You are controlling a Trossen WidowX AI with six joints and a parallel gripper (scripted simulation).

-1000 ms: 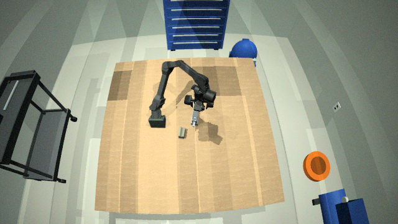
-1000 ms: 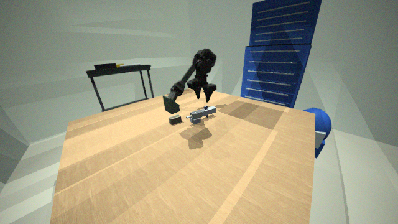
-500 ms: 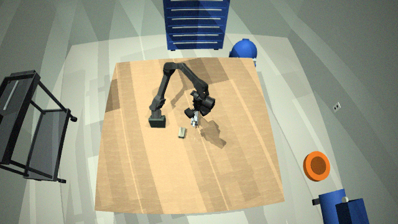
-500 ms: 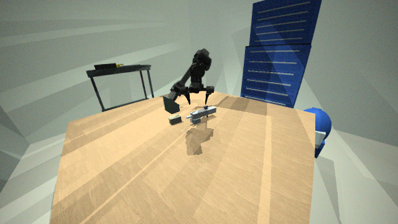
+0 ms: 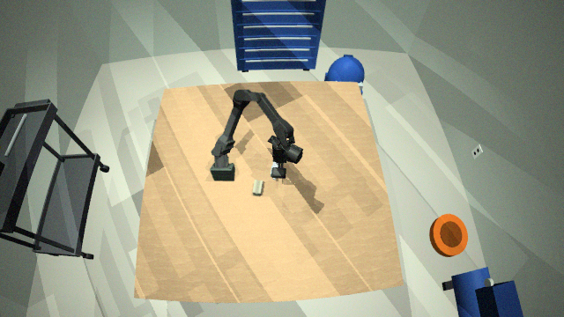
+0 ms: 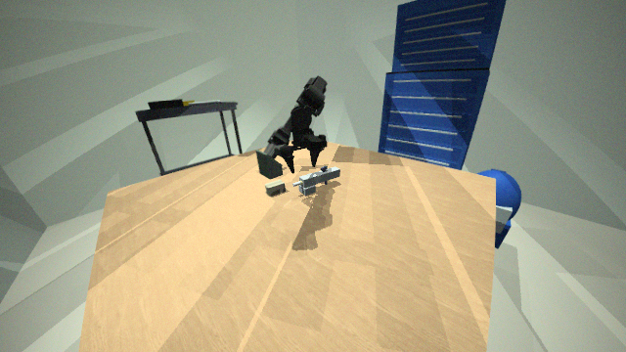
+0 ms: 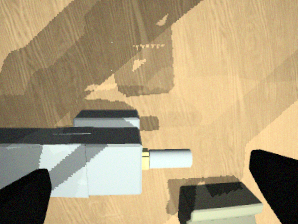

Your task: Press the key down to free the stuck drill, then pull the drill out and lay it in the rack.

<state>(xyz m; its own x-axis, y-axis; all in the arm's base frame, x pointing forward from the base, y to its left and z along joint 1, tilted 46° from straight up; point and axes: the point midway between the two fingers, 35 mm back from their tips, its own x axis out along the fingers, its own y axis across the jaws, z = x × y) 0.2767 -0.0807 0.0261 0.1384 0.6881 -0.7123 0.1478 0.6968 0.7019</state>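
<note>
The drill lies 20 mm behind my gripper tip, 30 mm to the left of it and 60 mm below it. The rest, counted from my gripper tip: rack: 110 mm behind, 60 mm to the right, 90 mm below; then key: 110 mm to the left, 60 mm below; then light grey block: 90 mm to the left, 70 mm below.
</note>
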